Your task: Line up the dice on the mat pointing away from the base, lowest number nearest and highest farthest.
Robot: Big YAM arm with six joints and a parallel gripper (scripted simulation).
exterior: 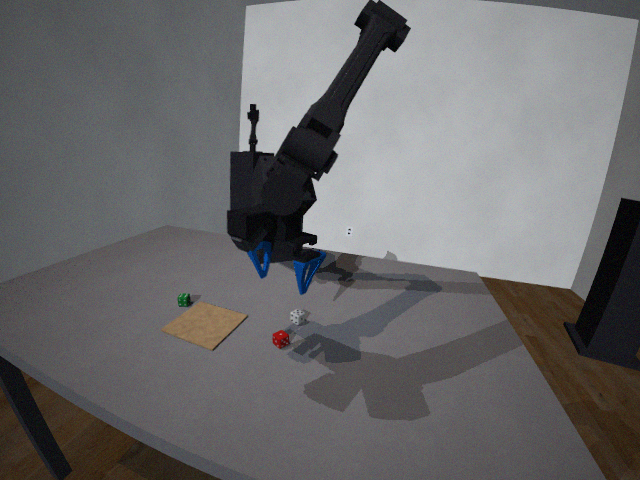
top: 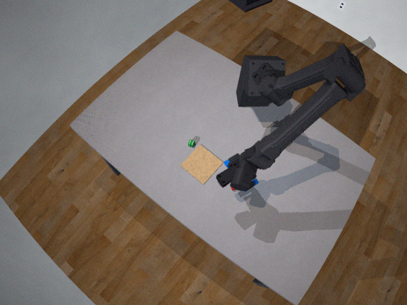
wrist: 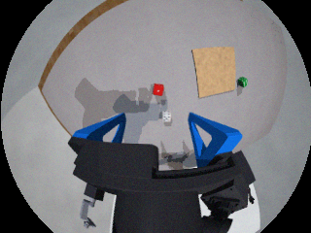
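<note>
My gripper is now 13 cm above the red die. From my hand the other things lie so: tan mat: 18 cm to the right, 14 cm below, 5 cm ahead; then green die: 29 cm to the right, 13 cm below, 2 cm ahead; then white die: 13 cm below, 9 cm behind, 2 cm to the right.
</note>
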